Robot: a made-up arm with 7 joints.
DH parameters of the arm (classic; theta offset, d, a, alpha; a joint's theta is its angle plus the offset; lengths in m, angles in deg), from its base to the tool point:
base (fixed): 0 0 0 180
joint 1: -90 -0.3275 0.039 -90
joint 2: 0 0.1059 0.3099 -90
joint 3: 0 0.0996 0.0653 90
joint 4: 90 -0.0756 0.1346 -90
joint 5: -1.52 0 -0.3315 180
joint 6: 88.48 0.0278 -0.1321 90
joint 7: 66.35 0 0.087 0
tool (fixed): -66.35 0.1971 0 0
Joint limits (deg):
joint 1: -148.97..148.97
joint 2: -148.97..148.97
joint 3: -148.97..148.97
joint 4: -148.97..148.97
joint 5: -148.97..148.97
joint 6: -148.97..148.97
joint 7: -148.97..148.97
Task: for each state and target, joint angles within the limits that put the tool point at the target. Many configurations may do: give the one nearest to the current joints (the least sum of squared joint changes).
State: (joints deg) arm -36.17 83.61 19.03 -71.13 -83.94 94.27 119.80
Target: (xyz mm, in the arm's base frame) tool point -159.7 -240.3 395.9
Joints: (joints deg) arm -46.69 96.45 33.40 -74.55 -106.67 133.48 127.00
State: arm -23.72 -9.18 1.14 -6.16 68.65 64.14 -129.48
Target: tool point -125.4 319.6 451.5
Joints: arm -45.07 -14.12 -16.33 33.46 67.52 46.39 -143.48
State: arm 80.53 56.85 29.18 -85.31 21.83 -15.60 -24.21
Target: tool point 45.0 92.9 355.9
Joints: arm 70.45 51.81 48.21 -87.14 -5.50 -49.61 -5.84
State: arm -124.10 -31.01 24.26 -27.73 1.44 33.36 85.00
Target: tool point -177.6 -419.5 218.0
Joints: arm -140.70 -34.07 22.40 -28.98 -2.40 26.37 84.06
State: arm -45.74 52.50 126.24 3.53 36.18 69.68 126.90
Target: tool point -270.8 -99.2 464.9
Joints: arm -89.80 30.29 148.97 21.11 -7.82 115.59 108.53
